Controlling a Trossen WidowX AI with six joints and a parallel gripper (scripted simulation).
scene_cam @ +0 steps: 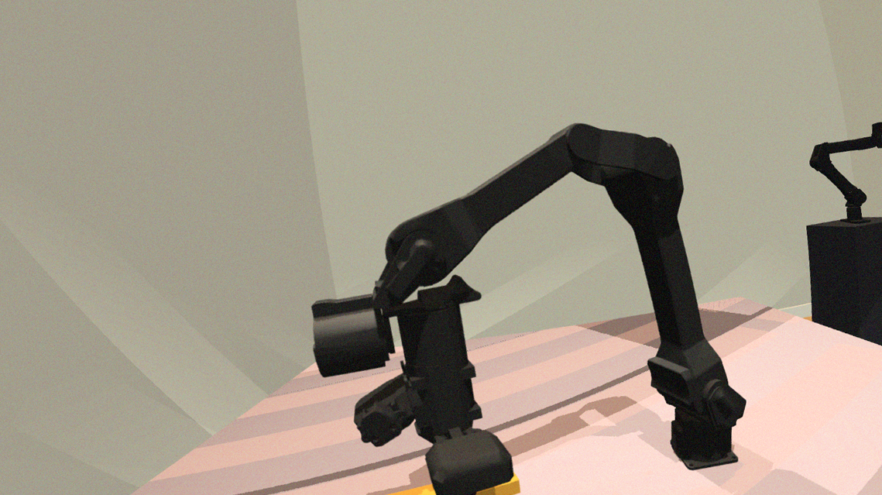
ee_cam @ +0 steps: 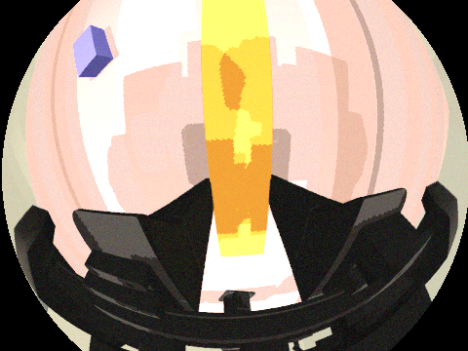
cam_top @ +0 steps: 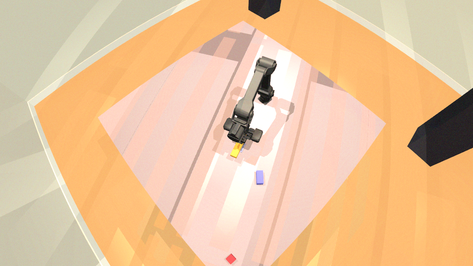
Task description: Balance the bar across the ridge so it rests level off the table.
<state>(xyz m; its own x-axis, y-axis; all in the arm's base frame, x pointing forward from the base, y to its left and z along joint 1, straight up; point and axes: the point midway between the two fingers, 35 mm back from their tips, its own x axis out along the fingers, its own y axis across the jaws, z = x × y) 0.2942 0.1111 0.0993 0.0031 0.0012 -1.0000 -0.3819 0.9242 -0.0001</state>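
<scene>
Now: the orange bar 3 cm ahead of my gripper tip and 1 cm to the left of it. Round my gripper tip: small red block: 45 cm ahead, 39 cm to the left, 5 cm below; purple block: 20 cm to the left, 8 cm ahead, 5 cm below.
</scene>
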